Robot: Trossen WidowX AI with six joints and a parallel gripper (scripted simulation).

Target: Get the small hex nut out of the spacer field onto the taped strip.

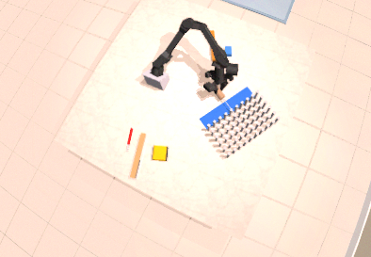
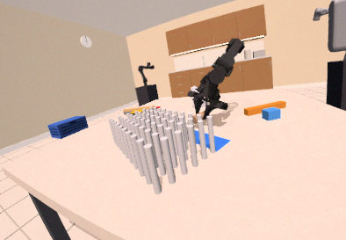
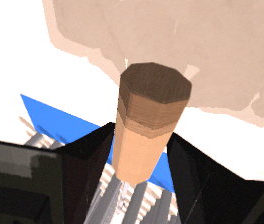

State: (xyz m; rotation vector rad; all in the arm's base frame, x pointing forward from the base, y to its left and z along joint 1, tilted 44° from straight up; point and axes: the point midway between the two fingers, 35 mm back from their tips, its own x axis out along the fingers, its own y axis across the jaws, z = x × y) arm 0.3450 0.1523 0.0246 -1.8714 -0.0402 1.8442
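Right now my gripper tip is 90 mm short of the blue taped strip, 40 mm to the left of it and 40 mm above it. From my gripper tip the other things lie so: orange bar (200 mm behind, 270 mm to the left, 20 mm below); then blue block (100 mm behind, 280 mm to the left, 20 mm below); then yellow block (90 mm behind, 490 mm to the right, 10 mm below).
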